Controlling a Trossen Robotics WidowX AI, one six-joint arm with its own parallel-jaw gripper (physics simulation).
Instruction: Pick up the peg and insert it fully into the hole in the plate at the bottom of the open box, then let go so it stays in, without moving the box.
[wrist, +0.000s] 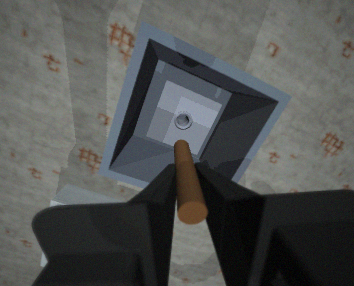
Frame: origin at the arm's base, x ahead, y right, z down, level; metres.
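Seen in the pictures: gripper, fingertip midpoint: (184, 169).
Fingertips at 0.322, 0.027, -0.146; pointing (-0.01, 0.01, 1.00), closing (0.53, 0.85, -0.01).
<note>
A point is followed by its place in that frame, as x, y, z.
A brown round peg (190, 187) @(0.329, 0.023, -0.179) is held between the fingers of my gripper (184, 169) @(0.322, 0.027, -0.146), which is shut on it. The peg's far end points up the wrist view, toward the box's inside. The open grey-blue box (129, 95) @(0.337, -0.038, -0.084) is ahead of the fingers, turned at an angle, and I look down into it. At its bottom lies a light plate (207, 107) @(0.365, 0.056, -0.004) with a round hole (183, 120) in a raised ring. In the view, the peg's far end appears just below the hole, apart from it. The box's near rim is partly hidden behind the fingers.
The box's dark inner walls (240, 125) @(0.368, 0.101, -0.038) surround the plate on all sides. A mottled grey surface with reddish marks (305, 60) @(0.522, 0.179, 0.054) lies around the box. A pale, flat-edged thing (82, 194) @(0.081, -0.062, 0.037) shows partly behind the left finger. Shadows fall across the surface.
</note>
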